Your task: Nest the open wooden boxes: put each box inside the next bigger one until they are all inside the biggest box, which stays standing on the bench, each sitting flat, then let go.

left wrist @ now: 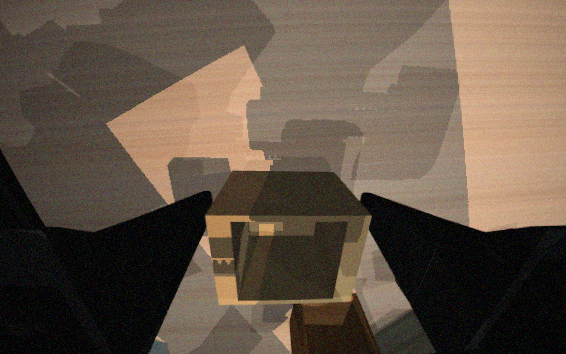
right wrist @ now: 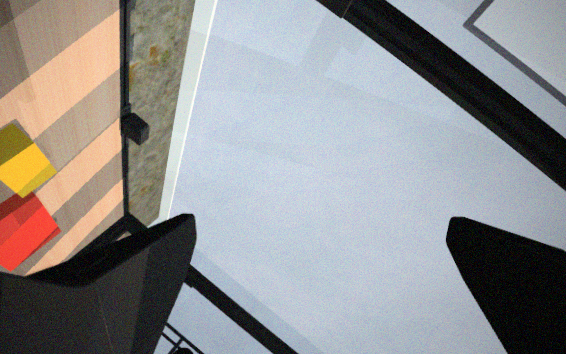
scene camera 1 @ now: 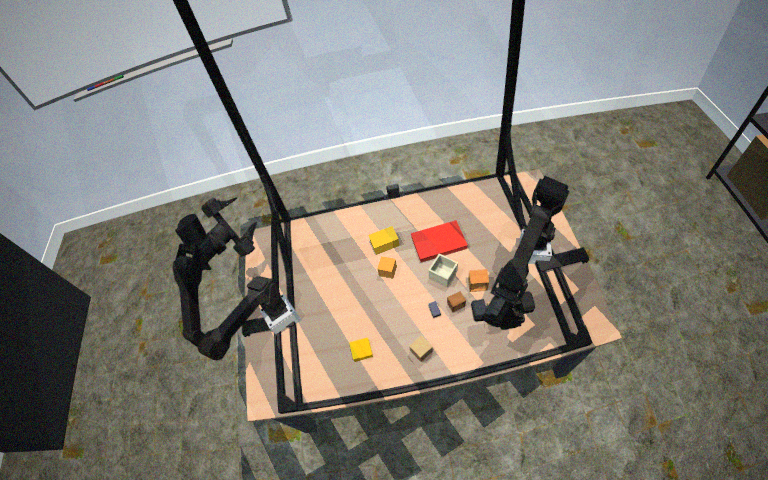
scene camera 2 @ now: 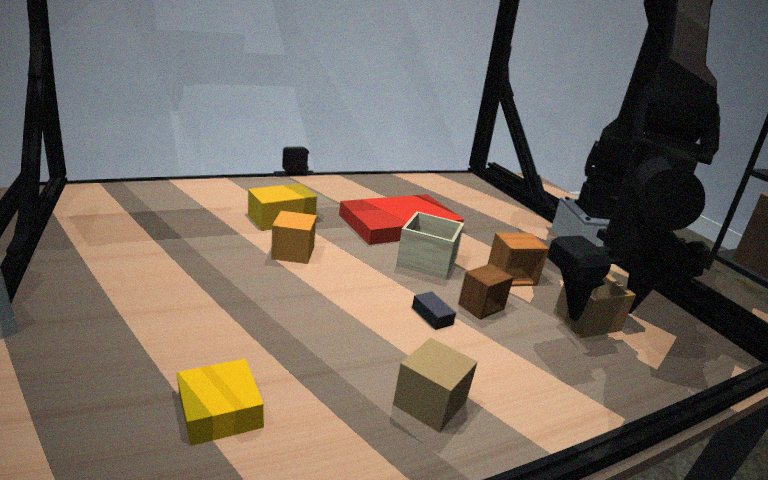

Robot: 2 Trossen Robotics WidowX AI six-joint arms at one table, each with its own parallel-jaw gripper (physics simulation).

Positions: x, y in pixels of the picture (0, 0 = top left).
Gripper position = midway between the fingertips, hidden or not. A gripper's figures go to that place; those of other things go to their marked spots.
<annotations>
My left gripper [scene camera 2: 601, 315] is 63 cm from the lens. A pale box [scene camera 2: 429, 244]: 64 cm from the lens. A dark brown box [scene camera 2: 485, 290] is 57 cm from the lens. A red slab [scene camera 2: 379, 220] is 73 cm from the lens. An orange cube [scene camera 2: 293, 234] is 63 cm from the lens. The marked spots on the pale box and the dark brown box are 11 cm apart.
</annotations>
